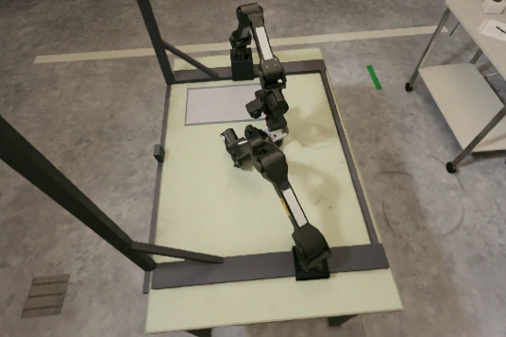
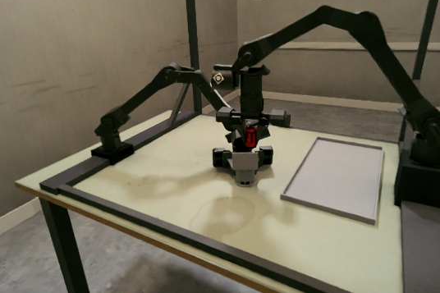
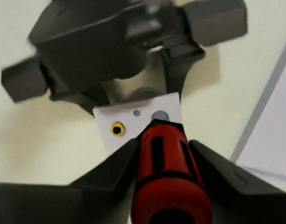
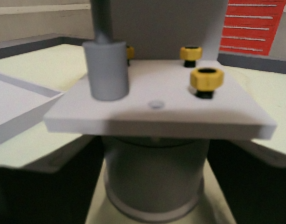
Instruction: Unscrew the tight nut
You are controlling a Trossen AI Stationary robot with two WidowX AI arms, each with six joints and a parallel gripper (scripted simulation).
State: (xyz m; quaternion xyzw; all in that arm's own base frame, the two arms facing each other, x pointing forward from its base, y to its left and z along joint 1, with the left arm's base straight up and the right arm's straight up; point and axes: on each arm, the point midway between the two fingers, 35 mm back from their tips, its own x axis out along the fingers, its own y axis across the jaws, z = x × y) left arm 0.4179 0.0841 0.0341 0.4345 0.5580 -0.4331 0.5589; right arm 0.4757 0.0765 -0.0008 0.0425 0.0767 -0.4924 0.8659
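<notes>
Now: the red-handled nut driver 30 mm below my left hand. Also, from my left hand: nut: 70 mm below, 30 mm to the right, 10 mm ahead; then pale bracket: 70 mm below, 20 mm ahead, 10 mm to the right; then grey joint module: 110 mm below, 20 mm ahead, 10 mm to the right.
Right now my right hand is 20 mm short of the grey joint module and 10 mm to the right of it. Also, from my right hand: nut (10 mm ahead, 10 mm to the right, 40 mm above); pale bracket (30 mm ahead, 10 mm to the left, 40 mm above); red-handled nut driver (20 mm to the left, 80 mm above).
</notes>
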